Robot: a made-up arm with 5 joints.
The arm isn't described. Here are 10 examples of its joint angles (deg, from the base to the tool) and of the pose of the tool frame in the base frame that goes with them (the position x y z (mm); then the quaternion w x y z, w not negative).
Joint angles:
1: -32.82 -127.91 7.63 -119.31 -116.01
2: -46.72 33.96 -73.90 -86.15 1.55
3: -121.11 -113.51 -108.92 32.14 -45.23
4: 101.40 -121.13 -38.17 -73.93 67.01
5: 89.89 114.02 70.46 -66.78 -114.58
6: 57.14 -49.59 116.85 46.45 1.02
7: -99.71 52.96 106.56 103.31 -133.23
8: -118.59 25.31 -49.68 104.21 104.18
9: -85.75 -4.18 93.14 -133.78 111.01
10: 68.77 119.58 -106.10 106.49 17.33
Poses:
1: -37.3 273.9 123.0 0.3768 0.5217 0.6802 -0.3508
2: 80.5 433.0 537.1 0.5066 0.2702 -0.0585 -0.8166
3: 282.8 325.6 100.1 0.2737 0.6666 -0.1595 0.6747
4: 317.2 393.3 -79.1 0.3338 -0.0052 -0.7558 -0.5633
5: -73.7 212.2 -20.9 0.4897 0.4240 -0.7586 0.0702
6: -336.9 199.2 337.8 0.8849 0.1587 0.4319 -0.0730
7: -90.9 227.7 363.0 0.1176 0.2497 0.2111 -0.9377
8: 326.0 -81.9 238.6 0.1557 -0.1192 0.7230 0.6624
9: -102.4 353.0 91.7 0.2947 0.5205 -0.2045 0.7748
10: 271.2 261.5 -310.8 0.3765 0.1084 -0.9104 -0.1326
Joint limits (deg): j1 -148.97..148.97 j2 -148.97..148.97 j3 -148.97..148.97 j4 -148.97..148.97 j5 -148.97..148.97
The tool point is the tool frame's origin. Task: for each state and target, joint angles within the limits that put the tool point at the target. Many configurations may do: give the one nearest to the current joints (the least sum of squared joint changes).
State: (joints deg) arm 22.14 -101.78 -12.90 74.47 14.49
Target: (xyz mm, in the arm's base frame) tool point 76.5 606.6 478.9
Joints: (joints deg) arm -7.55 -109.08 -3.38 105.25 14.74
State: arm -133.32 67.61 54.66 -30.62 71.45
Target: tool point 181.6 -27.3 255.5
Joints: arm -95.44 74.97 40.37 -29.21 77.05
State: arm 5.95 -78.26 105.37 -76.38 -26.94
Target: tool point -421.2 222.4 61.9
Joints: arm -12.65 -79.51 146.90 -130.14 -24.80
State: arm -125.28 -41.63 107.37 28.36 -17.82
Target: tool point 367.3 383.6 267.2
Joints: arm -93.50 -49.96 90.83 19.90 -27.54
